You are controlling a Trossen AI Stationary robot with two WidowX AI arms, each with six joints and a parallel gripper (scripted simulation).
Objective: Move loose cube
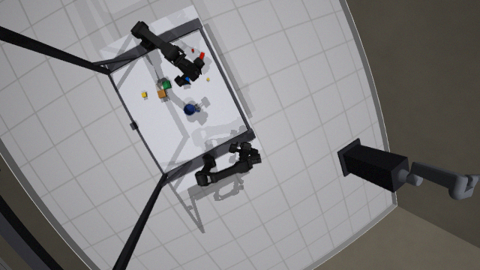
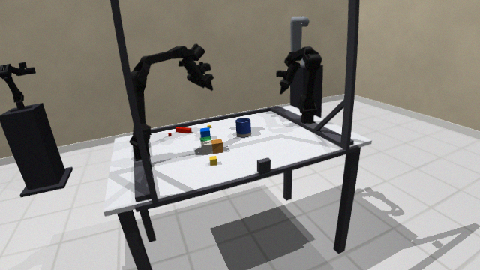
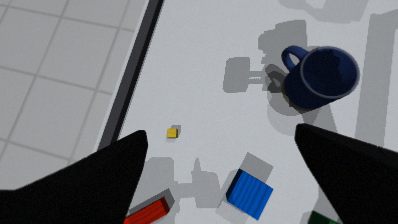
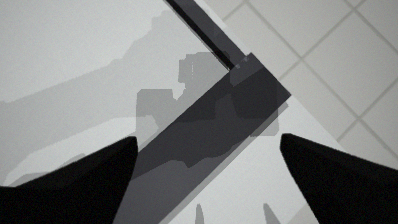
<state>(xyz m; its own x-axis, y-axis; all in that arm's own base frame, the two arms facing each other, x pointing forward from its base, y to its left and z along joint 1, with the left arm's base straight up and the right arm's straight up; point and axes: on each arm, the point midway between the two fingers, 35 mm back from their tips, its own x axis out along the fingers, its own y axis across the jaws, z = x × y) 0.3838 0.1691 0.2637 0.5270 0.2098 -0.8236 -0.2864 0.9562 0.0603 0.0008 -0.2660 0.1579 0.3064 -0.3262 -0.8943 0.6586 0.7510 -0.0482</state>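
Observation:
Right now my left hand is 24 cm above the blue mug, 16 cm to the left of it and 12 cm past it. The rest, counted from my left hand: red bar: 27 cm below, 13 cm to the left, 11 cm ahead.

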